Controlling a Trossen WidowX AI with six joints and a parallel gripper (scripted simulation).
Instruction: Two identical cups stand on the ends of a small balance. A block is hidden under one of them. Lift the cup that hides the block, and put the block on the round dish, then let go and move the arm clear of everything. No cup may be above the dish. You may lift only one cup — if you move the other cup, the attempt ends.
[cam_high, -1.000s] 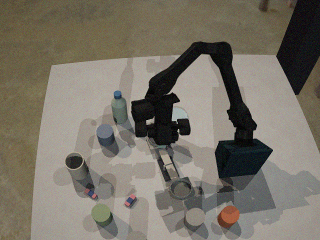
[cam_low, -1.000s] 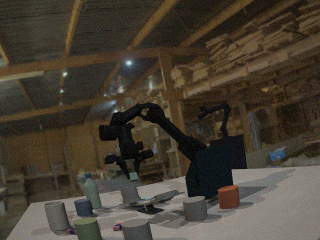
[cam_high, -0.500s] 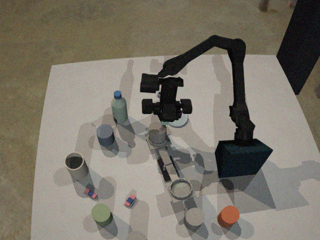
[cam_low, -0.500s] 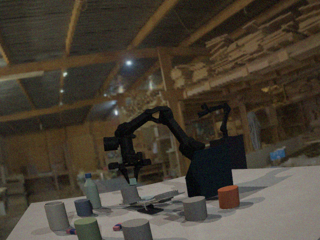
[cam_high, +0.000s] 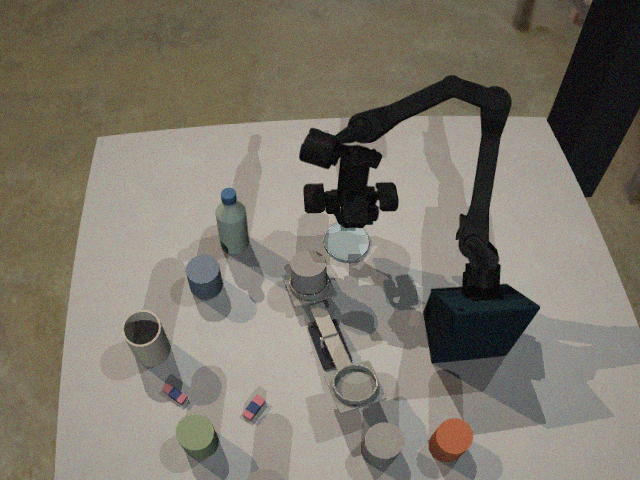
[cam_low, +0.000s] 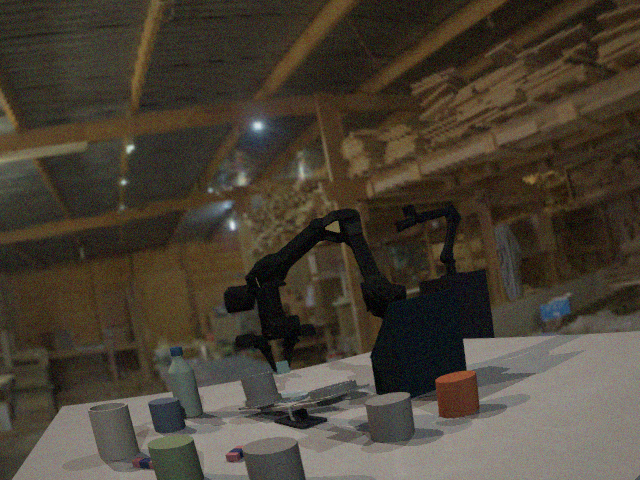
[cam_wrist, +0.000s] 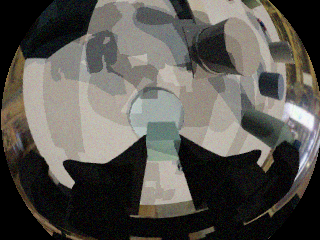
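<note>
Right now the pale blue round dish is 70 mm below my gripper tip. Also, from my gripper tip: bottle: 240 mm ahead, 40 mm above, 20 mm to the right; then dark nut: 130 mm to the right, 70 mm below, 50 mm ahead; then pale green block: 10 mm above.
</note>
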